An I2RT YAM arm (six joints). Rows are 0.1 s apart.
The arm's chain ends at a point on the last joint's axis. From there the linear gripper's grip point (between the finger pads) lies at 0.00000 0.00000 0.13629 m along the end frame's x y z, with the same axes.
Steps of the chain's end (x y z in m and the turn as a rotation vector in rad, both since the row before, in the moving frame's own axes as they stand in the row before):
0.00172 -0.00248 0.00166 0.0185 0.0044 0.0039
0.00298 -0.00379 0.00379 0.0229 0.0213 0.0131
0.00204 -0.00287 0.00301 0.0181 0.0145 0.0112
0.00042 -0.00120 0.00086 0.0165 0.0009 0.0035
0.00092 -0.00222 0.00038 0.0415 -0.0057 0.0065
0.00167 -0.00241 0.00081 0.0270 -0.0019 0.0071
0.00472 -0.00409 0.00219 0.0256 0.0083 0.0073
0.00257 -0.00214 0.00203 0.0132 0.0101 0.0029
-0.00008 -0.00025 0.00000 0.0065 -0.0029 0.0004
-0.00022 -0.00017 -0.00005 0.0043 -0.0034 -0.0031
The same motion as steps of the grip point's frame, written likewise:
0.00232 -0.00500 0.00164 0.0185 0.0044 0.0039
0.00590 -0.00689 0.00372 0.0229 0.0213 0.0131
0.00403 -0.00533 0.00297 0.0181 0.0145 0.0112
0.00055 -0.00345 0.00084 0.0165 0.0009 0.0035
0.00016 -0.00788 0.00026 0.0415 -0.0057 0.0065
0.00142 -0.00609 0.00076 0.0270 -0.0019 0.0071
0.00586 -0.00757 0.00214 0.0256 0.0083 0.0073
0.00395 -0.00394 0.00201 0.0132 0.0101 0.0029
-0.00048 -0.00114 0.00000 0.0065 -0.0029 0.0004
-0.00068 -0.00076 -0.00005 0.0043 -0.0034 -0.0031

